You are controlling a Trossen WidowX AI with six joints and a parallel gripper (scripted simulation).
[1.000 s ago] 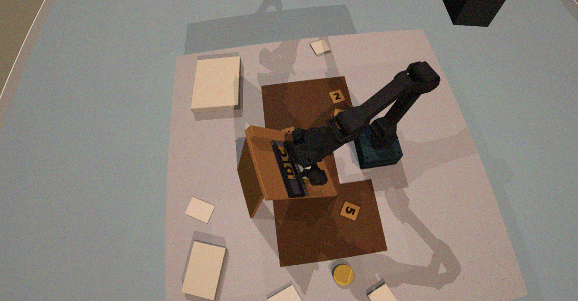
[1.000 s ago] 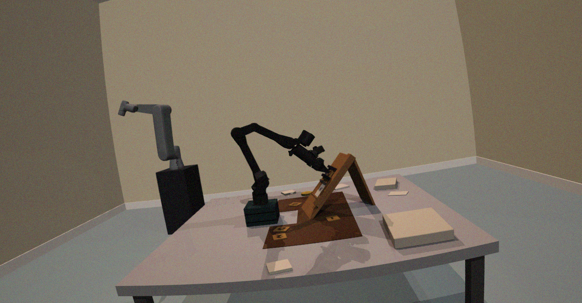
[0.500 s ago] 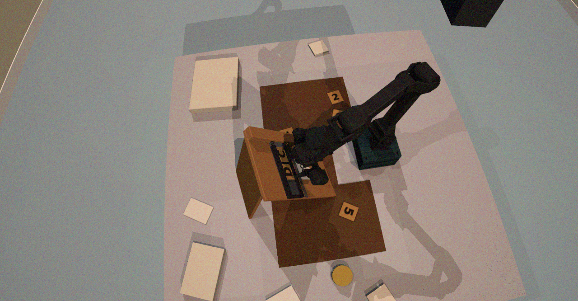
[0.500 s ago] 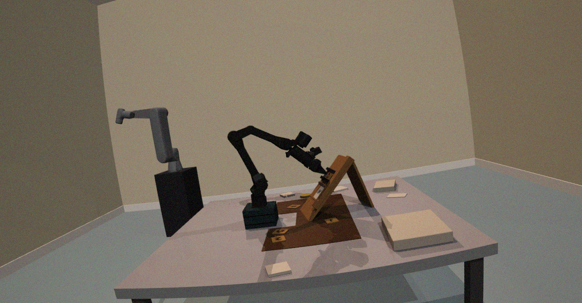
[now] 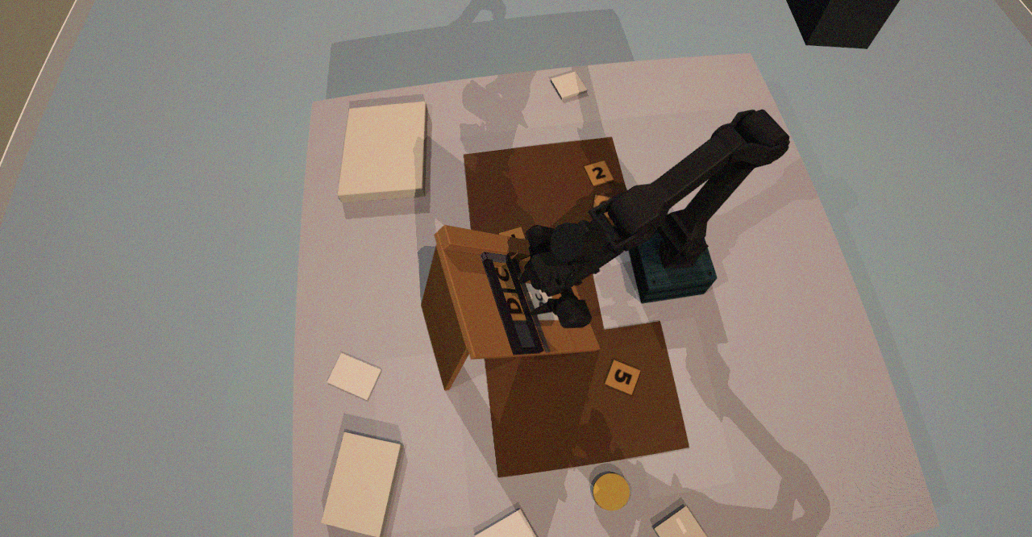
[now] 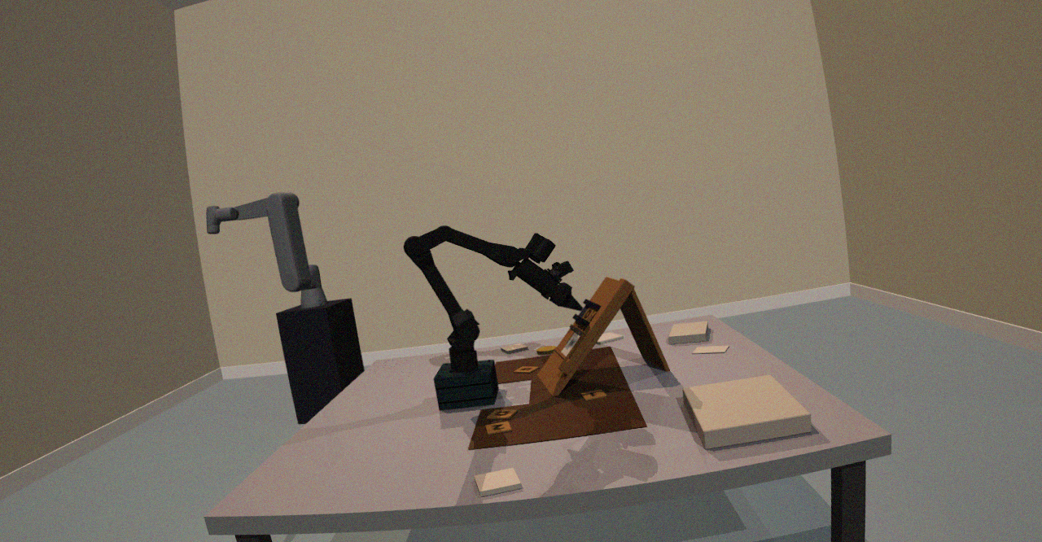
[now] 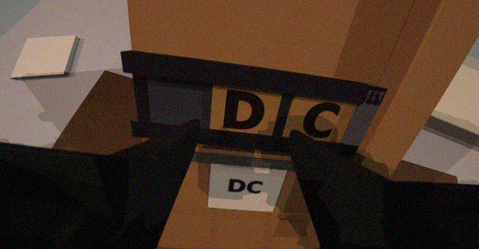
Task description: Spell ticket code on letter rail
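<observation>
My gripper tip is 30 mm past the white ticket, 30 mm to the left of it and 90 mm above it. The rest, counted from my gripper tip: brown mat 120 mm behind, 110 mm to the right, 190 mm below; cream box 360 mm ahead, 470 mm to the right, 180 mm below.
</observation>
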